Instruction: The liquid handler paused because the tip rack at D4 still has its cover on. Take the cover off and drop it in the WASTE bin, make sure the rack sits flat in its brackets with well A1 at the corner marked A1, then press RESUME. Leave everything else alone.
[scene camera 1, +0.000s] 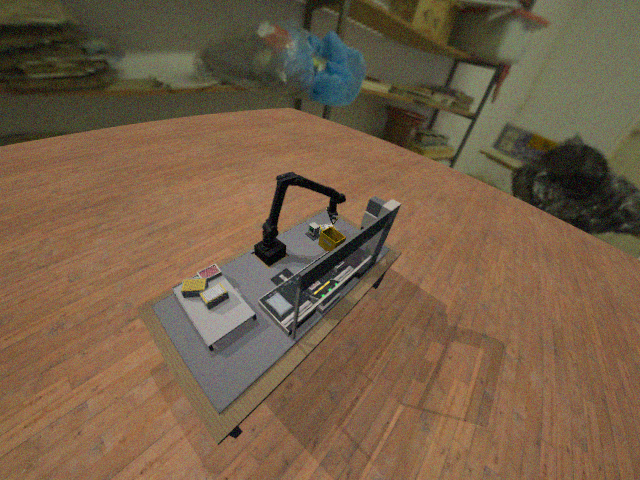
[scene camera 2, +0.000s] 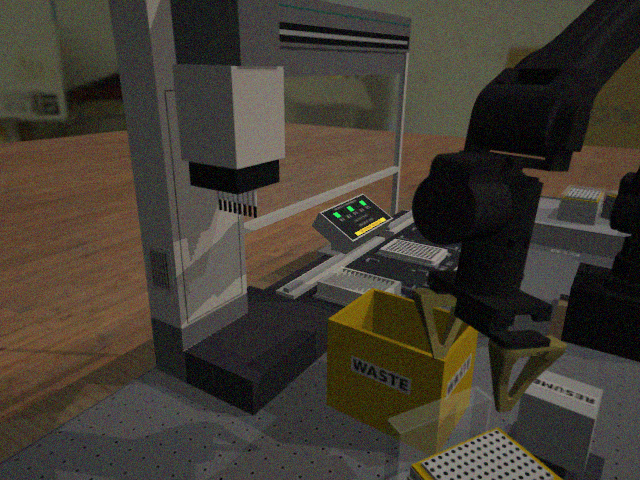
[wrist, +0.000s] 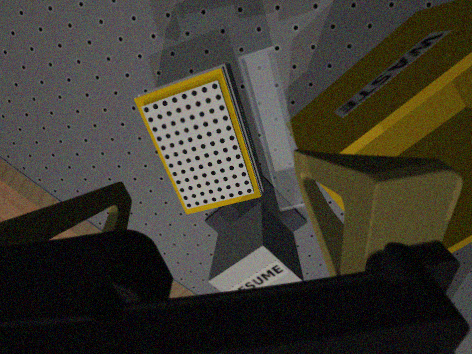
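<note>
A raised platform (scene camera 2: 547, 211) is part of what I see, and so is a yellow WASTE bin (scene camera 2: 379, 364). The wrist view shows me the bin as well (wrist: 400, 99). As for my gripper (scene camera 2: 467, 382), which also appears in the wrist view (wrist: 207, 176), it is open and it holds nothing.
</note>
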